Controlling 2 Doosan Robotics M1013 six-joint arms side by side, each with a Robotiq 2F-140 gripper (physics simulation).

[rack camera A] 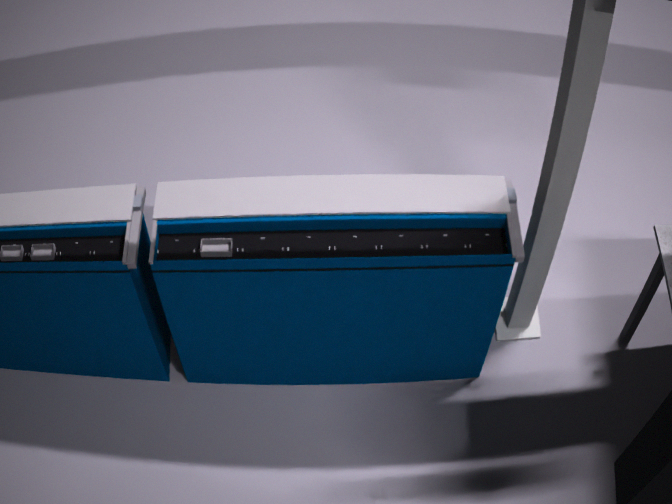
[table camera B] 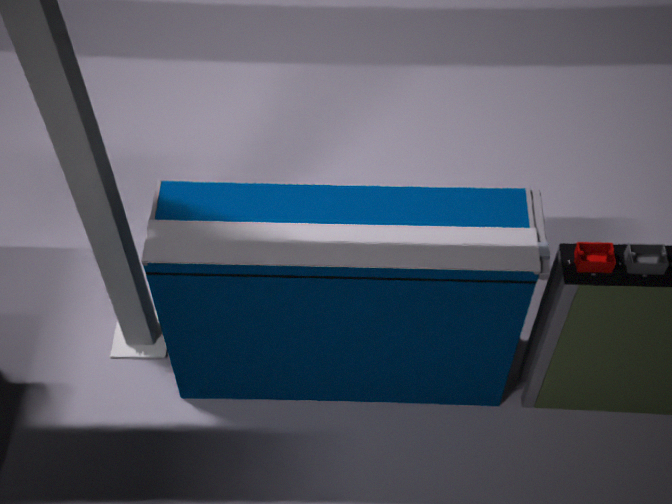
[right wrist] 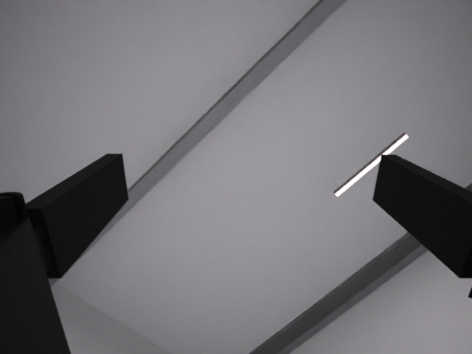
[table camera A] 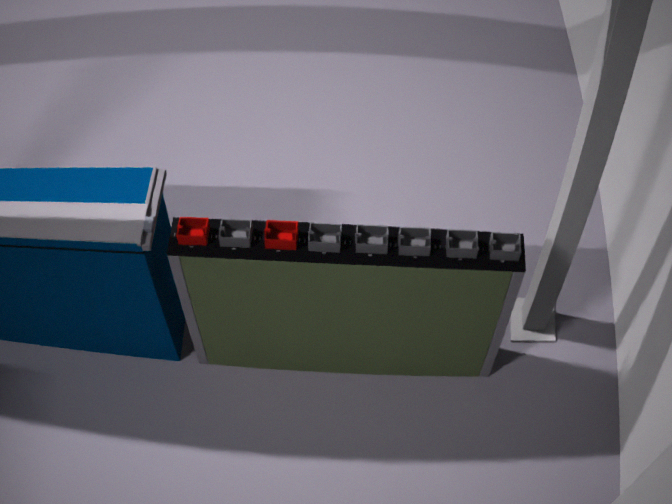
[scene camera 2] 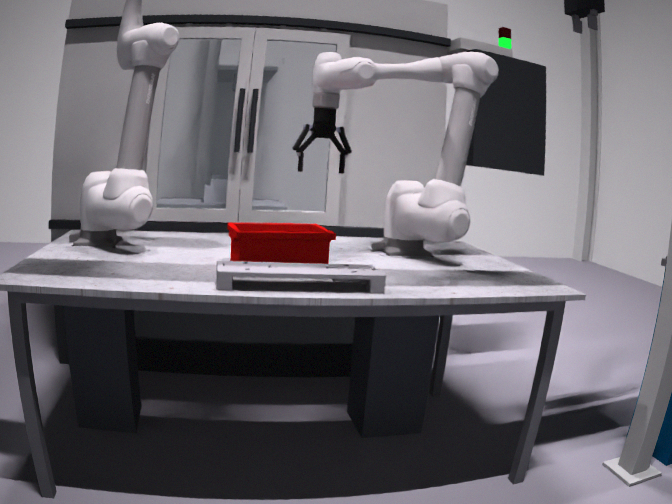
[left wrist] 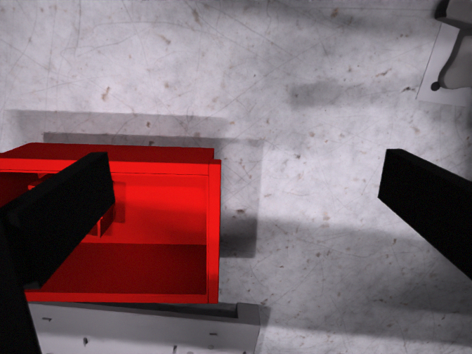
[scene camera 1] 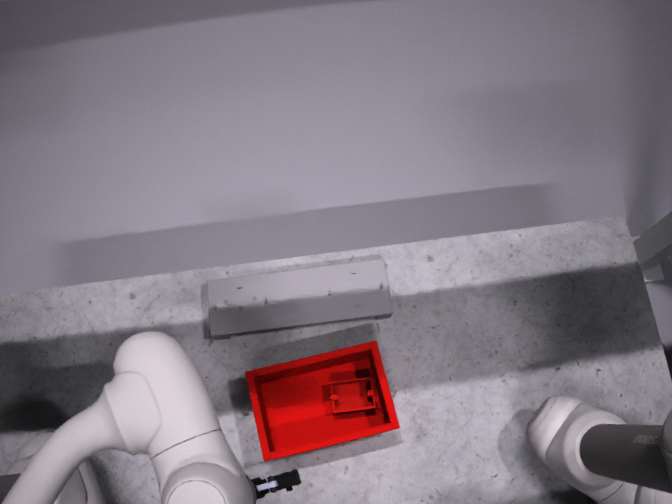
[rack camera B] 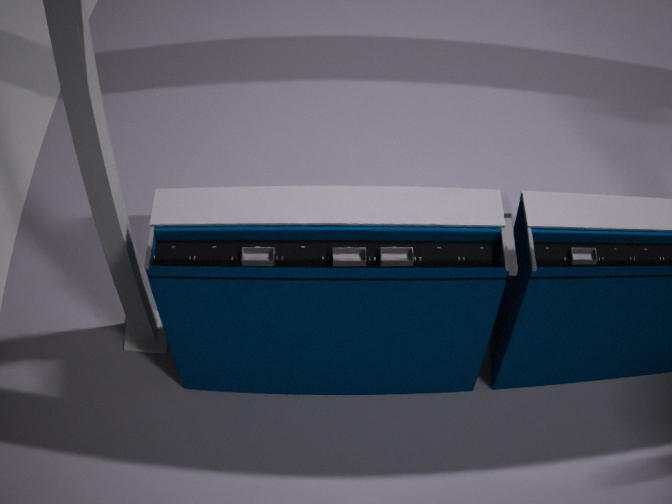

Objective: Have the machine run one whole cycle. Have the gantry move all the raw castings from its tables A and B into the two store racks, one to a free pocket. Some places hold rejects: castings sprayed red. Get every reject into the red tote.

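My left gripper (scene camera 2: 321, 162) (left wrist: 247, 175) is open and empty, high above the worktable, pointing down beside the red tote (scene camera 1: 293, 406) (scene camera 2: 279, 246) (left wrist: 214, 225). One red casting (scene camera 1: 352, 396) lies in the tote. My right gripper (right wrist: 251, 177) is open and empty, against the ceiling. On the table with the green front (table camera A: 347, 320), two red castings (table camera A: 193, 232) (table camera A: 281, 235) stand in a row with several grey castings. The blue rack in rack camera A (rack camera A: 331, 325) holds a grey casting (rack camera A: 216, 247); the one in rack camera B (rack camera B: 325, 336) holds three, one a grey casting (rack camera B: 257, 256).
A low grey stand (scene camera 1: 298, 309) (scene camera 2: 301, 275) (left wrist: 145, 330) lies beside the tote. A blue cabinet (table camera B: 341, 336) has its cover closed. The signal tower (scene camera 2: 504, 42) shows green. A black device (scene camera 2: 584, 6) hangs at the top right. A gantry post (rack camera A: 564, 162) stands beside the rack.
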